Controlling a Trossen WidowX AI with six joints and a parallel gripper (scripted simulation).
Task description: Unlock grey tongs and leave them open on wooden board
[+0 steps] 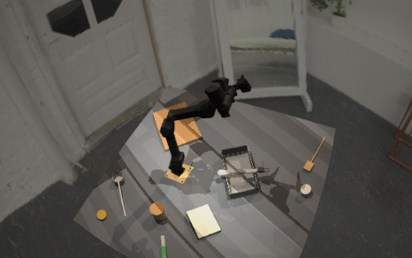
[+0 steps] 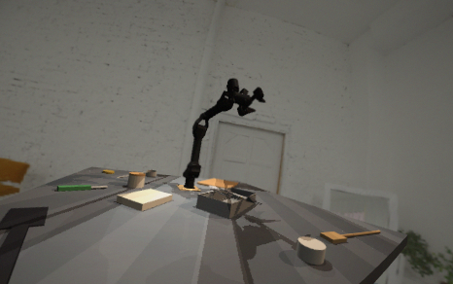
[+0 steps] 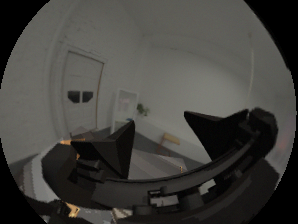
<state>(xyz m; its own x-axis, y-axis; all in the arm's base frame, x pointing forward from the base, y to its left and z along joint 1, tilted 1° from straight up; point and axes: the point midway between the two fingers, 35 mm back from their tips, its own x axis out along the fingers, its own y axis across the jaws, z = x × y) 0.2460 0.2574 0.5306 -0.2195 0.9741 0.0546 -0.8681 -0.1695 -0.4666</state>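
Right now the metal roasting tin is 7 cm ahead of my gripper tip, 14 cm to the right of it and 51 cm below it. From my gripper tip the other things lie so: wooden board (47 cm behind, 53 cm below); white cylinder (48 cm ahead, 10 cm to the right, 52 cm below).
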